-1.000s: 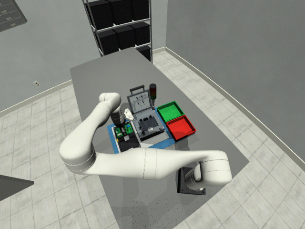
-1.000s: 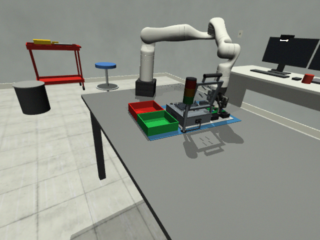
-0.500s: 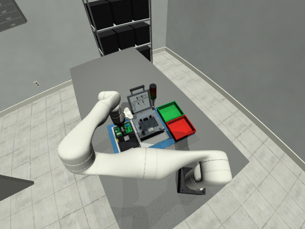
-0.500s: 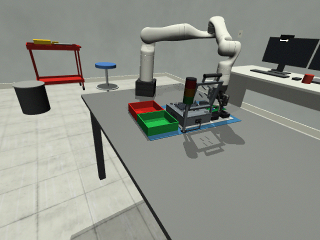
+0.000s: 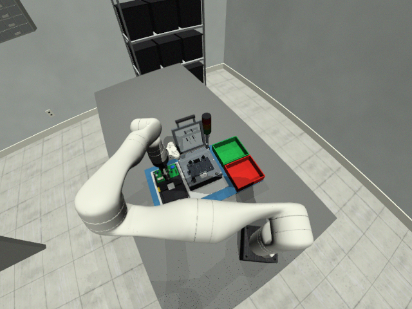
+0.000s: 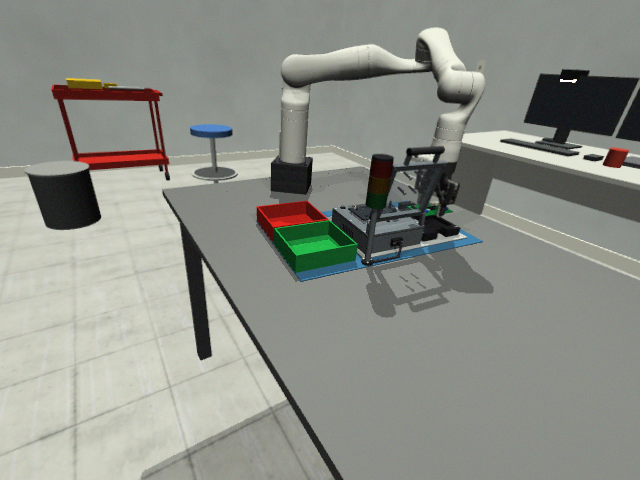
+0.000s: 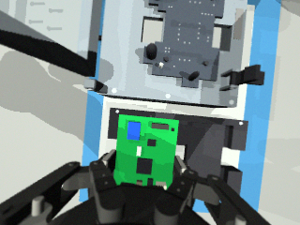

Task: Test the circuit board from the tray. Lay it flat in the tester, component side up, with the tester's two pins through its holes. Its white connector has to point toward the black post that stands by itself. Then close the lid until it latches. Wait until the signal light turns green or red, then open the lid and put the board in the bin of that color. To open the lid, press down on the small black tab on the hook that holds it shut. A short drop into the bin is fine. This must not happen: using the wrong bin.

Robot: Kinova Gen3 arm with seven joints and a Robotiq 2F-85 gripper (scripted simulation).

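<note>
My hand is 150 mm to the left of the tester bed and 70 mm past it. The rest, counted from my hand: green circuit board right at my hand; then clear lid 180 mm to the right, 110 mm above, 40 mm ahead; then green bin 360 mm to the right, 90 mm behind, 60 mm below.
</note>
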